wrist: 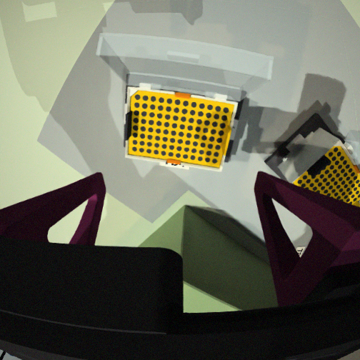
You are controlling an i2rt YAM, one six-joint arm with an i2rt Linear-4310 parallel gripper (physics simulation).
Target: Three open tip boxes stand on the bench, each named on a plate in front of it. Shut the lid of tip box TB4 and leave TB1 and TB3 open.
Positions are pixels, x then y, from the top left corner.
Scene:
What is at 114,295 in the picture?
My gripper.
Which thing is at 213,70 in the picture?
A clear lid.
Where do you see a grey mat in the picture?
At 85,126

